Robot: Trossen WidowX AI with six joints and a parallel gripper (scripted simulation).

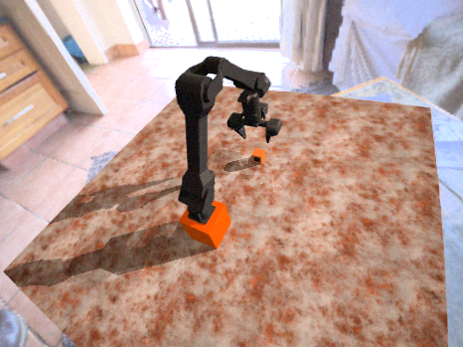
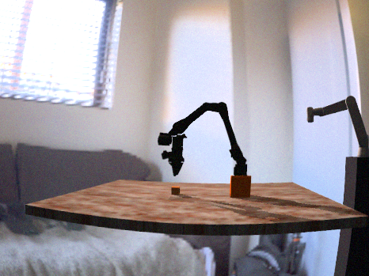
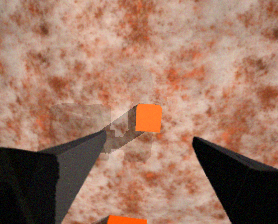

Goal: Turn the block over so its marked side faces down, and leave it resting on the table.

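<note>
Now: the orange block 10 mm behind my gripper tip and 80 mm below it.
</note>
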